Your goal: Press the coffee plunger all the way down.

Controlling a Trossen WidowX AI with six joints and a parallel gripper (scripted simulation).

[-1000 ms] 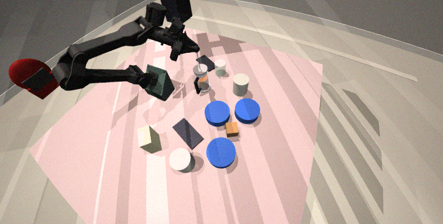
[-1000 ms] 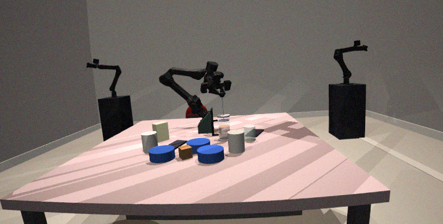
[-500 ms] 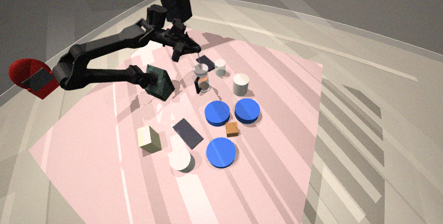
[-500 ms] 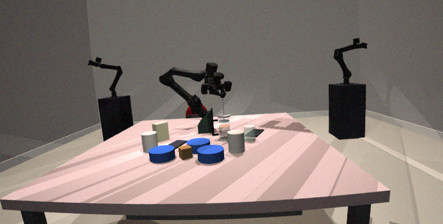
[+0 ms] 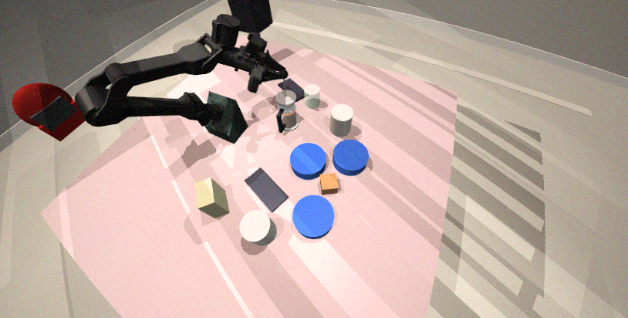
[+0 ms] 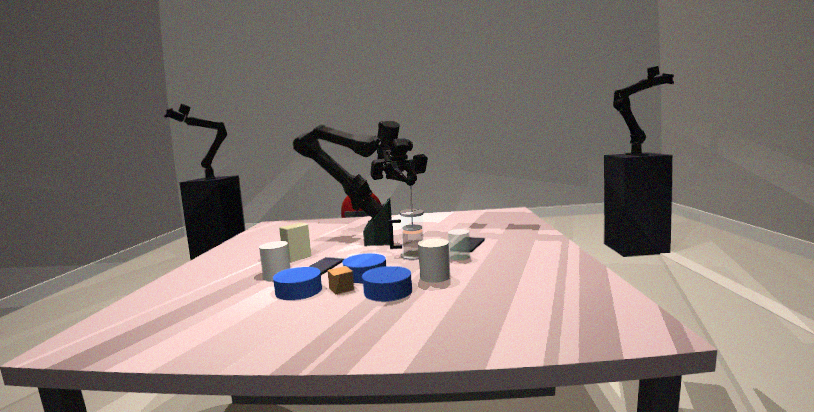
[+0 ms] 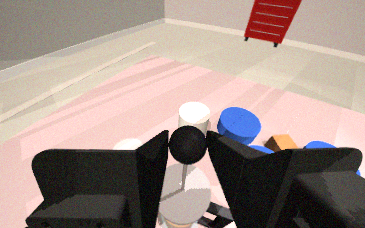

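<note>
Right now the coffee press is 12 cm below my gripper tip, 2 cm to the right of it and 1 cm behind it. From my gripper tip the other things lie so: yellow block: 40 cm to the right, 19 cm below, 4 cm behind; orange cube: 24 cm ahead, 22 cm below, 18 cm to the right.
</note>
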